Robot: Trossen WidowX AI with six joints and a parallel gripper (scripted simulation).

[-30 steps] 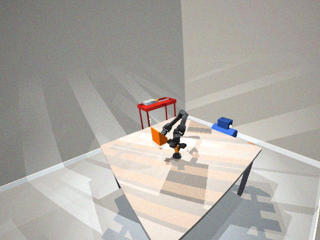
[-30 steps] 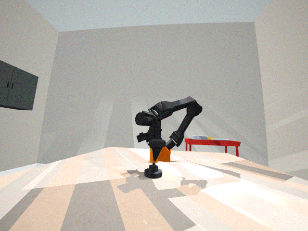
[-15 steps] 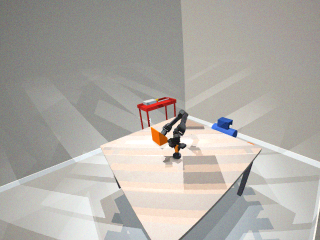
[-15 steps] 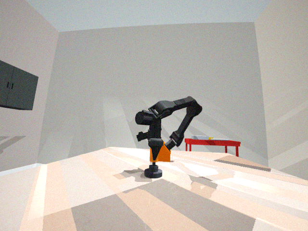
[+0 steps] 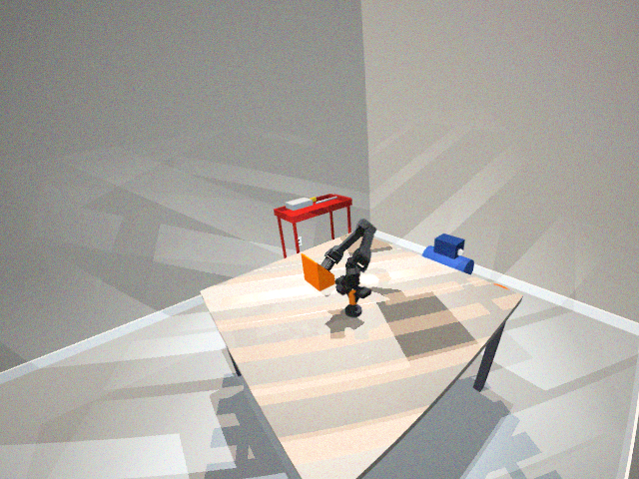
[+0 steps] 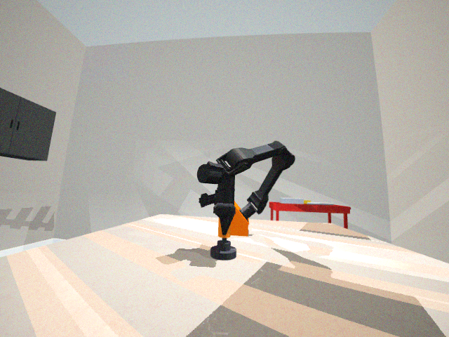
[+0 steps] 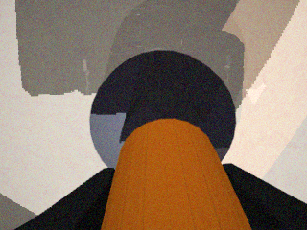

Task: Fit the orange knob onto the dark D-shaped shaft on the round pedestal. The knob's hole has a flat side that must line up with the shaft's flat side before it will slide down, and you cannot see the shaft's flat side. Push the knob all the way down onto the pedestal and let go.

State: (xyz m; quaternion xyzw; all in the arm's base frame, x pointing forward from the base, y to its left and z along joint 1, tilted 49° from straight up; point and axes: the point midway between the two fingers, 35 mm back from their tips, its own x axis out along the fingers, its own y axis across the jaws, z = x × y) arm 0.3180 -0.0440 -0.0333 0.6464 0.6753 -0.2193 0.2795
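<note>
Right now the orange knob is 2 cm above my gripper tip. From my gripper tip the other things lie so: dark round pedestal (4 cm below).
</note>
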